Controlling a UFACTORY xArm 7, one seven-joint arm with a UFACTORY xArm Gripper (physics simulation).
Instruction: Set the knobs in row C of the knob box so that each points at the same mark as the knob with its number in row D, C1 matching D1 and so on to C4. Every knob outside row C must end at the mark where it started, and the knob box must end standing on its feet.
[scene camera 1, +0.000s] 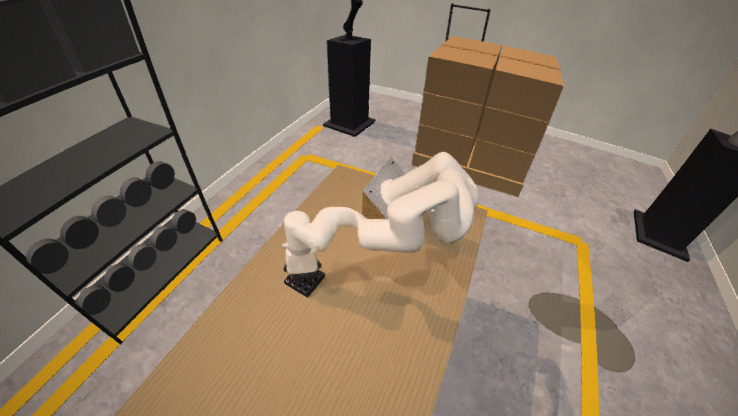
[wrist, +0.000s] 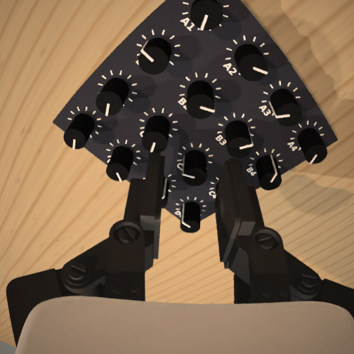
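Seen in the pictures: gripper, between the fingertips: (scene camera 1: 304, 279); arm's base, origin of its link: (scene camera 1: 392, 194).
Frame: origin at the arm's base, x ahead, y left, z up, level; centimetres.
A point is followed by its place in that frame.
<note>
The black knob box (scene camera 1: 304, 285) {x 46.7, y -8.8, z -13.7 cm} (wrist: 240, 30) lies face up on the wooden table under the gripper. My gripper (scene camera 1: 302, 270) {x 45.4, y -9.8, z -12.2 cm} (wrist: 191, 178) is partly open and empty, its fingertips on either side of knob C3 (wrist: 193, 167) in the wrist view. C1 (wrist: 112, 96) and C2 (wrist: 156, 133) have lines pointing down the view; C3's points lower left. D1 (wrist: 79, 131) points down, D2 (wrist: 120, 163) down and slightly right, D4 (wrist: 190, 216) lower left. The left finger hides most of D3 and the right finger hides most of C4.
Rows A and B, with A1 (wrist: 206, 14) and B1 (wrist: 155, 56), lie farther up the wrist view. The wooden table (scene camera 1: 310, 356) {x 65.1, y 8.4, z -15.9 cm} extends around the box. The arm's mount block (scene camera 1: 374, 206) {x 11.2, y -1.7, z 1.1 cm} stands at the back. A rack (scene camera 1: 178, 142) with dark round weights is at the left; stacked cartons (scene camera 1: 457, 77) stand behind.
</note>
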